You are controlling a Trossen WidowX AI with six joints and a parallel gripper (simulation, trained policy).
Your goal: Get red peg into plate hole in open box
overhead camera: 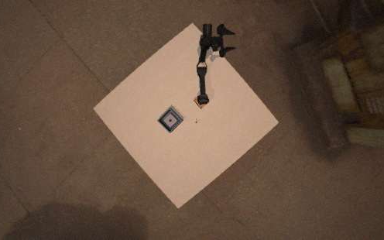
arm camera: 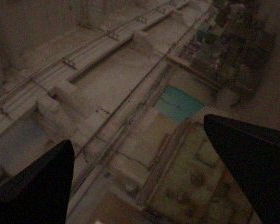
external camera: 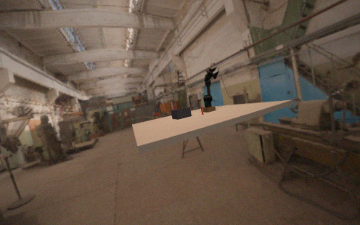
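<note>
Right now my gripper tip is 43 cm short of the red peg, 33 cm to the right of it and 46 cm above it. Also, from my gripper tip: box: 63 cm ahead, 20 cm to the left, 48 cm below; plate: 63 cm ahead, 20 cm to the left, 46 cm below.
</note>
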